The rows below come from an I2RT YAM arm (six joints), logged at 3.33 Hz.
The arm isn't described. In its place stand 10 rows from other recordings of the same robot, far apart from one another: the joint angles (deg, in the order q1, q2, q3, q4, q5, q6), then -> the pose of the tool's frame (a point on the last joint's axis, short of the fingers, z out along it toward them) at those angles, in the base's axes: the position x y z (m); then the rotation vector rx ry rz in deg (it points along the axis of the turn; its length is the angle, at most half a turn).
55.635 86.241 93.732 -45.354 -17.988 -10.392 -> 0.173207 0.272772 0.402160 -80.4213 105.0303 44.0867
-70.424 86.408 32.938 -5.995 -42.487 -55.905 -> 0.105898 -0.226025 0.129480 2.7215 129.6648 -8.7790
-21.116 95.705 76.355 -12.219 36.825 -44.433 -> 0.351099 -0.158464 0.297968 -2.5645 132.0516 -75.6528
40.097 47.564 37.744 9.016 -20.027 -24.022 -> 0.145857 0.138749 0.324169 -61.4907 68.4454 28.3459
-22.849 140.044 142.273 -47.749 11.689 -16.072 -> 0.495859 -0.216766 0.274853 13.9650 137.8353 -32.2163
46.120 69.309 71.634 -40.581 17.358 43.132 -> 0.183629 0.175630 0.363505 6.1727 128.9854 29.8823
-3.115 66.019 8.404 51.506 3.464 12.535 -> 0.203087 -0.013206 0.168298 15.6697 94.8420 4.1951
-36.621 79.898 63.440 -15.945 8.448 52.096 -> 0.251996 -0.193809 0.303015 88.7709 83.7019 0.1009
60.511 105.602 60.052 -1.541 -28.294 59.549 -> 0.170956 0.336579 0.157736 17.2369 -160.2828 -74.8141
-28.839 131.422 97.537 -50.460 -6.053 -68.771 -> 0.389241 -0.210047 0.115810 -59.0598 161.2522 -0.4021
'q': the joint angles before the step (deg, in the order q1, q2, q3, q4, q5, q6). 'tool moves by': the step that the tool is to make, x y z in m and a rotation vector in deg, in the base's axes. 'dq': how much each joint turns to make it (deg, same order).
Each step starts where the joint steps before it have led.
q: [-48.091 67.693 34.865 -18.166 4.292 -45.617]
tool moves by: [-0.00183 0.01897 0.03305 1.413 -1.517 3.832]
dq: [2.664 -6.338 4.358 -10.708 -2.346 0.397]
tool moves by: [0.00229 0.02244 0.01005 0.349 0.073 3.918]
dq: [5.137 -3.862 0.592 -4.786 0.604 1.080]
